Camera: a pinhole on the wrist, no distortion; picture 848 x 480 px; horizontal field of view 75.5 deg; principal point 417.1 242.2 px. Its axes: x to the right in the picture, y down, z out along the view. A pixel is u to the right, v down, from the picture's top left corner.
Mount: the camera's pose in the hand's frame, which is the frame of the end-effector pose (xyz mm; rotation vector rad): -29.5 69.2 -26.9 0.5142 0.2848 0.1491
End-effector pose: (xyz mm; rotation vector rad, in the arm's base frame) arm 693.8 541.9 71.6 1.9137 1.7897 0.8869
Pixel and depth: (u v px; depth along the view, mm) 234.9 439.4 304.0
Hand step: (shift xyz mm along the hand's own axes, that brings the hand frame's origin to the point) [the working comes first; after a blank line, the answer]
In the camera's frame: -101.1 109.5 304.0

-40.5 1.5 304.6
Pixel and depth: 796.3 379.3 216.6
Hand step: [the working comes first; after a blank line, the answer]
In the camera's frame: 150.0 54.2 216.6

175.3 47.3 146.2
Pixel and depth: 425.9 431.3 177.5
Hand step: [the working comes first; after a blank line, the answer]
In the camera's frame: 2.9 61.3 177.5

23.1 40.5 151.1
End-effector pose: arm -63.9 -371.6 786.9 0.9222 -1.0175 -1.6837
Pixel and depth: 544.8 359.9 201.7
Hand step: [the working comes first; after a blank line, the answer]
In the camera's frame: 47.0 43.4 201.7

73.7 23.1 152.0
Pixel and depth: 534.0 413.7 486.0
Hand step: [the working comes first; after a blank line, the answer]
In the camera's frame: 103.7 152.2 486.0

206.7 -2.7 430.5
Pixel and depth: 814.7 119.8 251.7
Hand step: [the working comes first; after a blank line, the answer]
In the camera's frame: 182.8 -56.3 251.7

224.7 -57.1 112.2
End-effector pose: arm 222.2 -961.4 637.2 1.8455 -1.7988 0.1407
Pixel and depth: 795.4 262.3 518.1
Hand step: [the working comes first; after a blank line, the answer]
In the camera's frame: 357.9 19.0 518.1

467.1 -78.6 331.5
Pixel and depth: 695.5 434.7 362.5
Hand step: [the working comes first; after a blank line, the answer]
In the camera's frame: 184.3 127.4 362.5

247.3 50.1 296.6
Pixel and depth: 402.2 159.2 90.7
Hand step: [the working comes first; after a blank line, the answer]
In the camera's frame: -2.5 -13.7 90.7

-3.2 14.9 42.2
